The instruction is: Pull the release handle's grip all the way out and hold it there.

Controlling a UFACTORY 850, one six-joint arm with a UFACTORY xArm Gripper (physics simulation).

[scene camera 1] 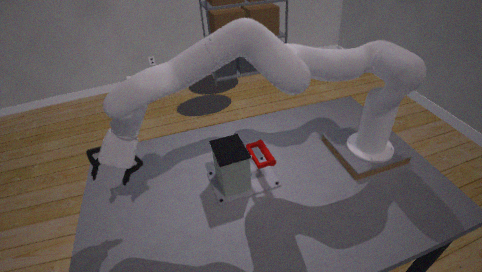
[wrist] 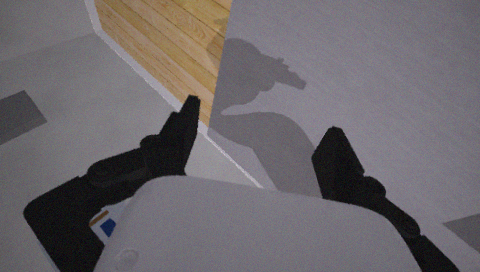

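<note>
The release handle's red grip, a rectangular loop, stands on the right side of a pale green box with a black top. The box stands on a light base plate with dark bolts, near the middle of the table. My gripper is open, with nothing between its fingers. It hangs above the table's left edge, to the left of the box and well away from the red grip. The handle does not show in the wrist view.
The grey table carries my arm's base on a wood-edged board at the right. My arm arches above the box. A shelf rack with cardboard boxes stands behind the table, by the wall.
</note>
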